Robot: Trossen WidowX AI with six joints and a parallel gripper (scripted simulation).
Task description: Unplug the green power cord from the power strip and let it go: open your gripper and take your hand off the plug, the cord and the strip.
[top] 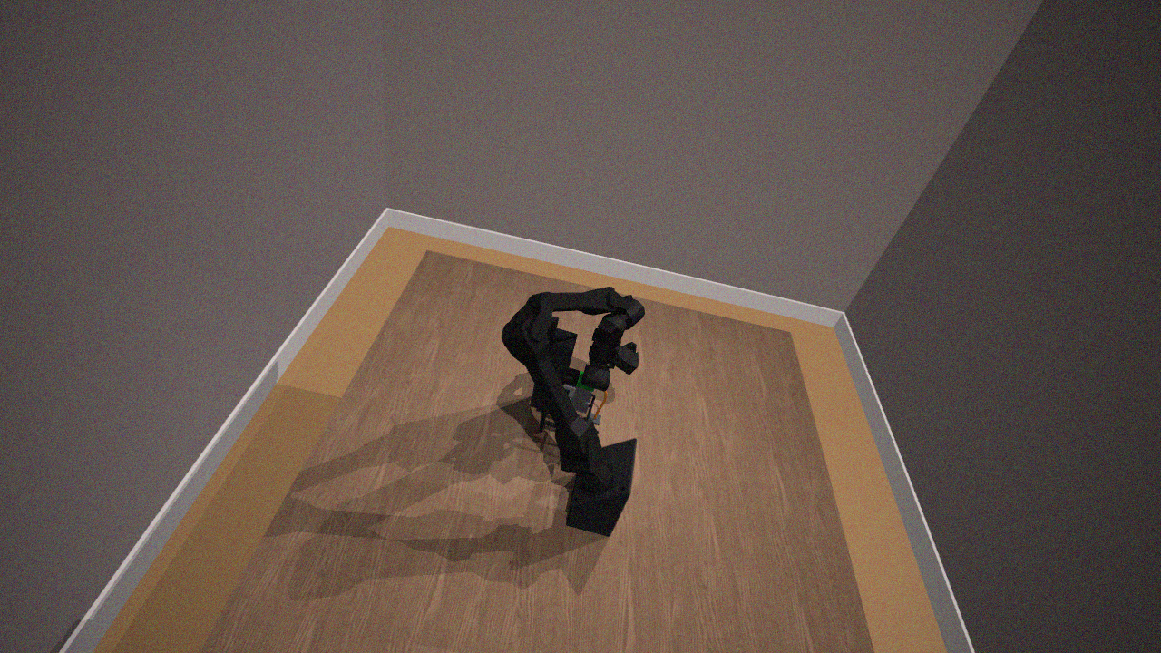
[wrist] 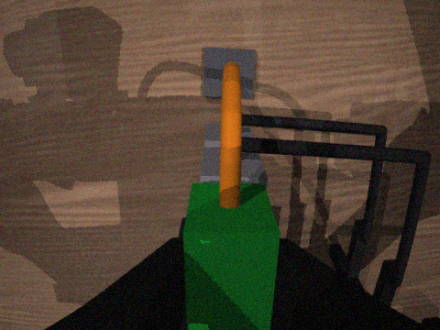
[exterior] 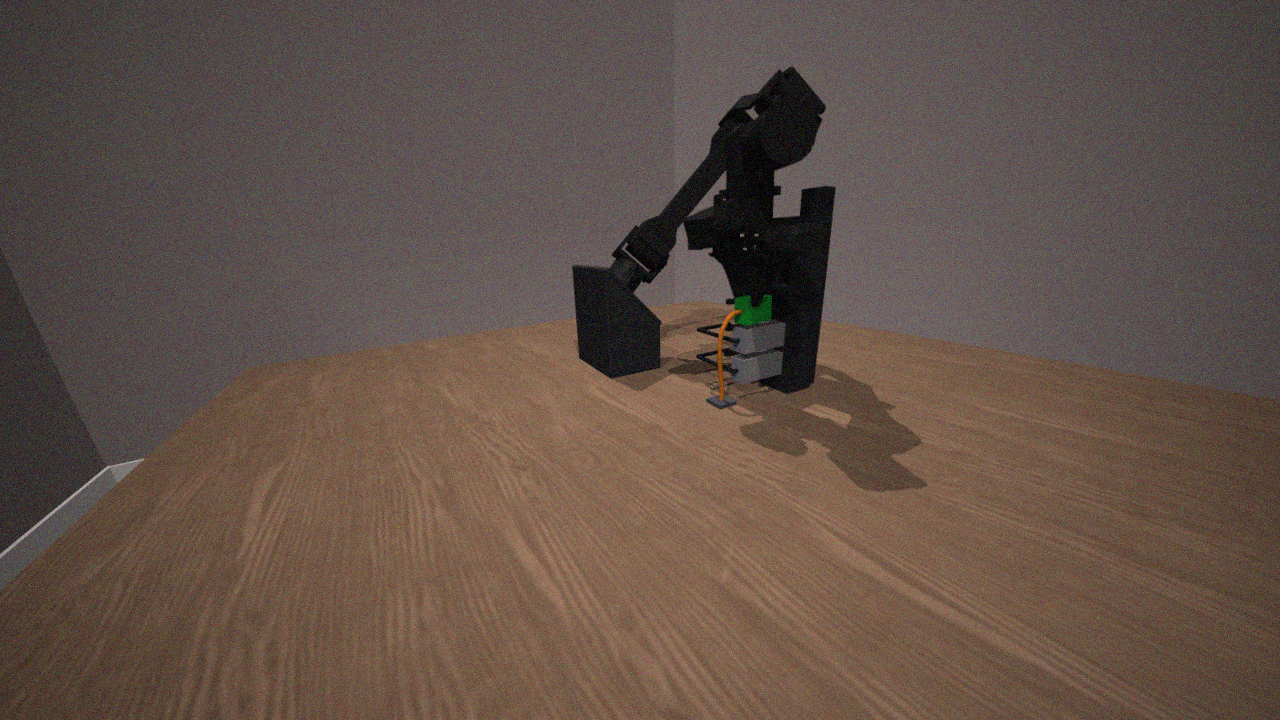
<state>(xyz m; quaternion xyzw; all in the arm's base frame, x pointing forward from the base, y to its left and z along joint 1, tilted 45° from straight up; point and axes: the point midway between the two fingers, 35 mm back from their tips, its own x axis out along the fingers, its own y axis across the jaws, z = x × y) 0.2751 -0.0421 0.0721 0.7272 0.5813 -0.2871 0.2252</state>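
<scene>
Right now my gripper tip is 3 cm to the right of the green plug.
</scene>
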